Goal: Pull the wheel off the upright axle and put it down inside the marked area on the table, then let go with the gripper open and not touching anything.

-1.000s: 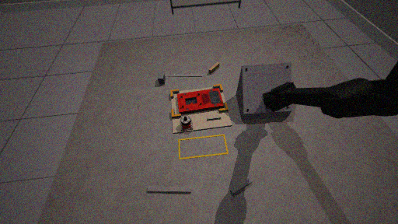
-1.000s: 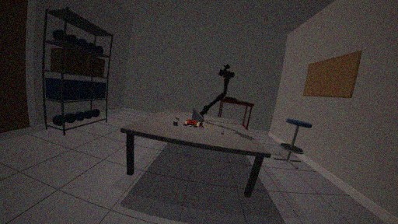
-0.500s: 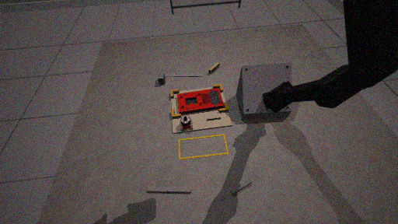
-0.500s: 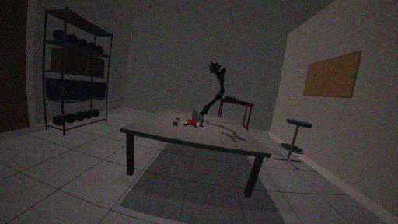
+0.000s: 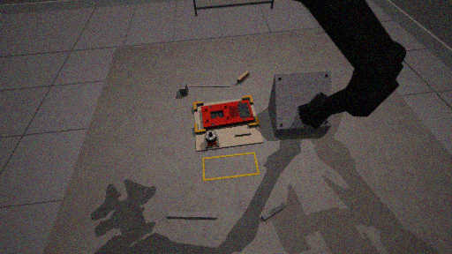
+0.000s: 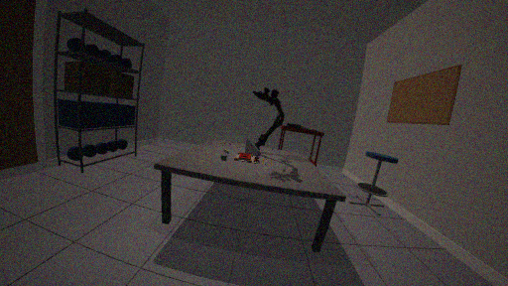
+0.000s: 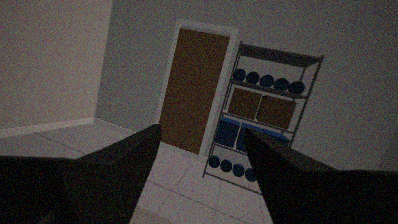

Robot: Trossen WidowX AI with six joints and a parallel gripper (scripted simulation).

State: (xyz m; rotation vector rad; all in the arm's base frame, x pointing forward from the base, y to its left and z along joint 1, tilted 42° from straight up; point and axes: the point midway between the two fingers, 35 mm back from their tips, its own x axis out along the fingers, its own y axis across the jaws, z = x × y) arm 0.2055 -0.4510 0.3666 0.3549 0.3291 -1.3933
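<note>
Right now the wheel is 60 mm ahead of my gripper tip, 120 mm to the left of it and 590 mm below it. Also, from my gripper tip: tan stick 150 mm behind, 180 mm to the right, 610 mm below.
</note>
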